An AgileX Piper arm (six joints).
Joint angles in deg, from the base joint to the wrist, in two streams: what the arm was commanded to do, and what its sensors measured. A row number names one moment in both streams.
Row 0, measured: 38.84, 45.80, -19.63, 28.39, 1.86, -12.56
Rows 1 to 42, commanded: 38.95, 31.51, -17.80, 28.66, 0.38, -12.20; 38.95, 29.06, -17.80, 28.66, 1.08, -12.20; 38.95, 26.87, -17.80, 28.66, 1.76, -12.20; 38.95, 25.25, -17.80, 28.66, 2.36, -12.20; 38.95, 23.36, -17.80, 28.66, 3.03, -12.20; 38.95, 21.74, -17.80, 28.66, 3.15, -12.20; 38.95, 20.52, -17.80, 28.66, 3.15, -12.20; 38.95, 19.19, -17.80, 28.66, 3.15, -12.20; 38.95, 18.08, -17.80, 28.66, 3.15, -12.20; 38.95, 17.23, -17.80, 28.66, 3.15, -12.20; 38.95, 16.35, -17.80, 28.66, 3.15, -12.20; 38.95, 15.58, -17.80, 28.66, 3.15, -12.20; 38.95, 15.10, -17.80, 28.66, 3.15, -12.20; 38.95, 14.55, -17.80, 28.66, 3.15, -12.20; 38.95, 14.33, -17.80, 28.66, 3.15, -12.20; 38.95, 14.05, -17.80, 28.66, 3.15, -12.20; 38.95, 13.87, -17.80, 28.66, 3.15, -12.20; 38.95, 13.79, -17.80, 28.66, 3.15, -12.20; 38.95, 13.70, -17.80, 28.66, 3.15, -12.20; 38.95, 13.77, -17.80, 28.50, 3.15, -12.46; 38.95, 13.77, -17.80, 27.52, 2.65, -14.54; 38.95, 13.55, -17.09, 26.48, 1.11, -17.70; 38.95, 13.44, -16.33, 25.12, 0.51, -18.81; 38.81, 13.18, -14.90, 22.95, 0.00, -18.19; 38.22, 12.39, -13.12, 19.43, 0.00, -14.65; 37.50, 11.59, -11.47, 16.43, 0.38, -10.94; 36.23, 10.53, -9.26, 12.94, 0.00, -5.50; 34.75, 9.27, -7.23, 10.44, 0.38, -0.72; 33.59, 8.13, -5.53, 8.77, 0.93, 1.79; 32.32, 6.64, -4.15, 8.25, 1.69, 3.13; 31.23, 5.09, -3.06, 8.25, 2.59, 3.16; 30.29, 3.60, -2.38, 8.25, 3.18, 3.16; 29.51, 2.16, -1.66, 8.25, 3.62, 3.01; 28.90, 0.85, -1.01, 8.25, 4.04, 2.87; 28.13, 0.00, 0.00, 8.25, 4.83, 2.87; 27.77, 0.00, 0.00, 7.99, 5.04, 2.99; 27.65, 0.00, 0.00, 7.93, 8.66, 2.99; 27.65, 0.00, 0.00, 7.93, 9.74, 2.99; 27.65, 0.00, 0.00, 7.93, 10.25, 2.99; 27.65, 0.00, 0.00, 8.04, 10.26, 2.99; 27.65, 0.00, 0.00, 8.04, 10.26, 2.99; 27.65, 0.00, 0.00, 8.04, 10.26, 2.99
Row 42, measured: 28.00, 0.38, -0.34, 8.52, 9.77, 2.68
